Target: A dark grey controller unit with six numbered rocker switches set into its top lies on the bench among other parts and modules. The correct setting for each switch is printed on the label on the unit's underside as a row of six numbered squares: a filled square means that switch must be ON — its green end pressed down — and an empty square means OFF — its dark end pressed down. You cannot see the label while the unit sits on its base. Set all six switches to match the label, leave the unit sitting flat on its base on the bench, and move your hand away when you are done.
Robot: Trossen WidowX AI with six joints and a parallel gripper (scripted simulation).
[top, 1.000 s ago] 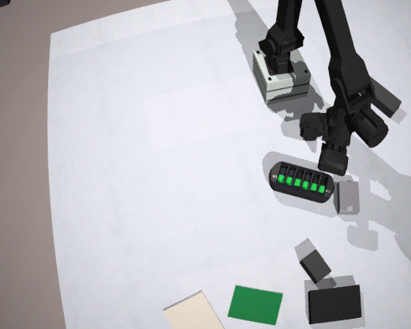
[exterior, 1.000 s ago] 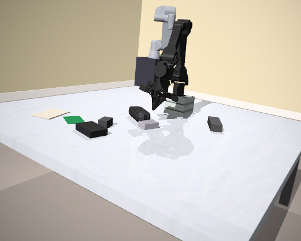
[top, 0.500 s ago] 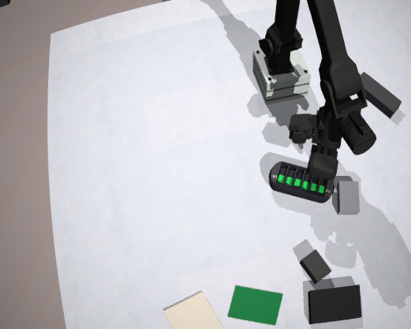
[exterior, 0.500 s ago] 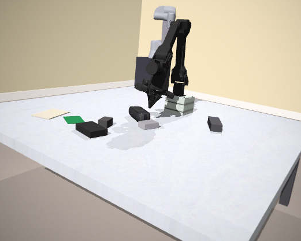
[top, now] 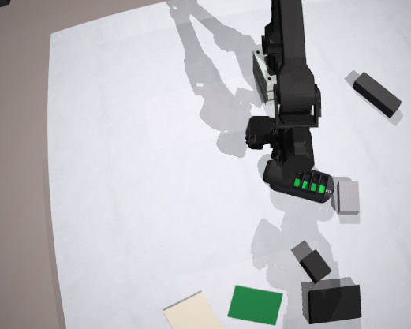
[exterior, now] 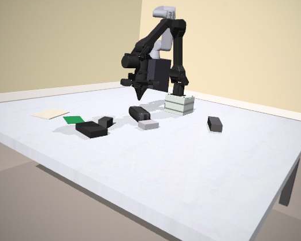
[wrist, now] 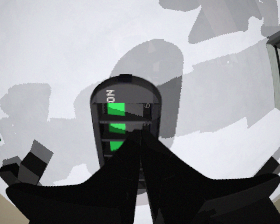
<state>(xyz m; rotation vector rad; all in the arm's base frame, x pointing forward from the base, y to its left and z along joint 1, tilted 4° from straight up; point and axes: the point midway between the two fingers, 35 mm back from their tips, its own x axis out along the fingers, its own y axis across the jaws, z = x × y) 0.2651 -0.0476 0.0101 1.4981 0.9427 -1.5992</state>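
The grey block lies 15 cm to the left of my gripper tip, 9 cm ahead of it and 7 cm below it. The rest, counted from my gripper tip: green card: 29 cm ahead, 11 cm to the right, 8 cm below; dark flat box: 33 cm ahead, 7 cm below, 6 cm to the left; small dark cube: 24 cm ahead, 7 cm below, 3 cm to the left.
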